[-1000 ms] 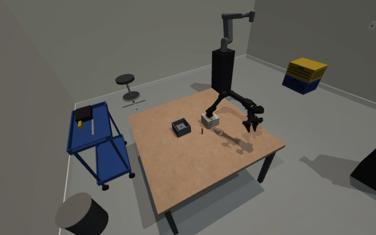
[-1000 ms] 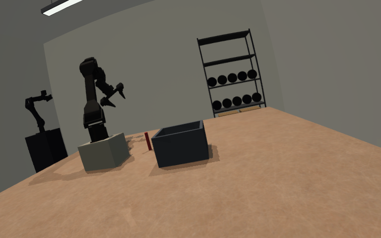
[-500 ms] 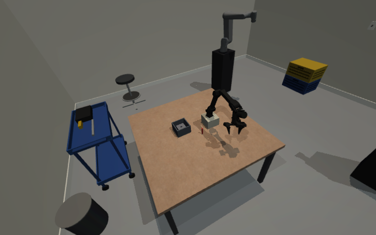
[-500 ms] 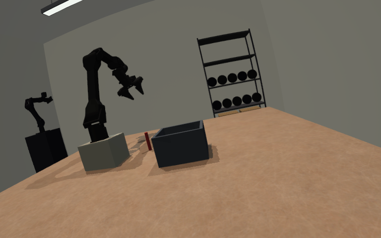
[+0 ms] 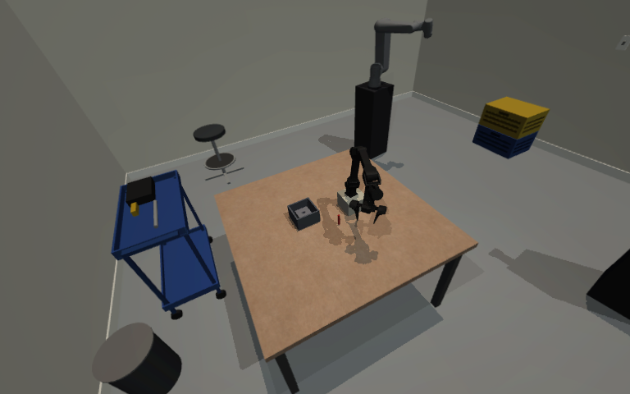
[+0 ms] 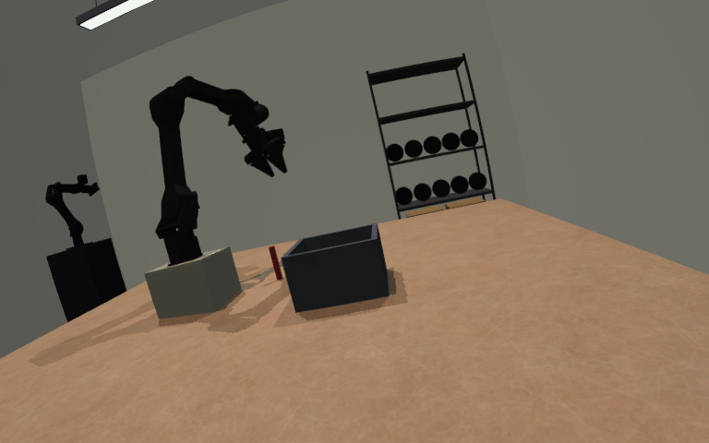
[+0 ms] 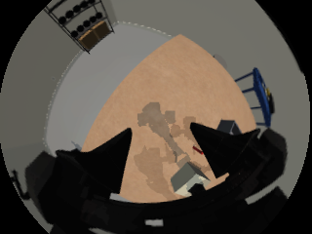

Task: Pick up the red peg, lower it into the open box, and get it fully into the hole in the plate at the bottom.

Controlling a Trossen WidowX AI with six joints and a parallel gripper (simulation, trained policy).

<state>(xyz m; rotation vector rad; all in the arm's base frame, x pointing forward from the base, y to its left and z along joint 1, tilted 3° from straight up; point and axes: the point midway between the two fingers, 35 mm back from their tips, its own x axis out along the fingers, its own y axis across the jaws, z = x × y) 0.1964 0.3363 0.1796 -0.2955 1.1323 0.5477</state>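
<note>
Now: gripper tip 260 mm to the left of the red peg, 200 mm above it and 20 mm past it. The rest, counted from my gripper tip: dark box: 450 mm to the right, 220 mm below, 130 mm ahead; then grey plate: 450 mm to the right, 200 mm below, 130 mm ahead.
</note>
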